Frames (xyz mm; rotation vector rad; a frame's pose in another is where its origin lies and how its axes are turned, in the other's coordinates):
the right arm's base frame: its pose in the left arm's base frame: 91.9 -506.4 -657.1 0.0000 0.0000 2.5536
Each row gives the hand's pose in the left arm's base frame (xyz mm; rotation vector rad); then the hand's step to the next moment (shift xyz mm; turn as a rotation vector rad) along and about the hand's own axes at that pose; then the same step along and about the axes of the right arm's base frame.
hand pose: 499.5 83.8 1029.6 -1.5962 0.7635 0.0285
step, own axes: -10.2 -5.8 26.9 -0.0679 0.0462 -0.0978
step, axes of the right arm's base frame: 11.0 -26.9 4.3 0.0646 0.1098 0.0087
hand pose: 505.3 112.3 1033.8 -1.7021 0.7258 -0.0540
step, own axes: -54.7 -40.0 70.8 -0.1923 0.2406 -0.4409
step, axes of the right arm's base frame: 48.7 -77.5 35.1 0.1946 0.5006 -0.0287
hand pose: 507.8 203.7 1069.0 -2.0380 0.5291 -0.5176
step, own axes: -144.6 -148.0 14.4 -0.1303 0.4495 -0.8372
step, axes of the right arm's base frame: 160.6 -84.9 100.1 0.1382 0.9490 -0.0132
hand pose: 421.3 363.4 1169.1 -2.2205 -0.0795 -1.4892
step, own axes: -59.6 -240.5 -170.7 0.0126 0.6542 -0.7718
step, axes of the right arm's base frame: 289.6 3.9 81.6 -0.1111 1.0054 0.0237
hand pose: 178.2 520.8 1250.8 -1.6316 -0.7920 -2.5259
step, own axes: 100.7 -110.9 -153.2 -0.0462 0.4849 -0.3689
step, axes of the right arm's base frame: 202.7 69.2 -6.4 -0.2047 0.5747 0.0347
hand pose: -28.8 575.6 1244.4 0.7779 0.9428 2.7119
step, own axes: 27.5 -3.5 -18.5 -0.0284 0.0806 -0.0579
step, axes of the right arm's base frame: 28.5 17.0 -2.9 -0.0528 0.0887 -0.0007
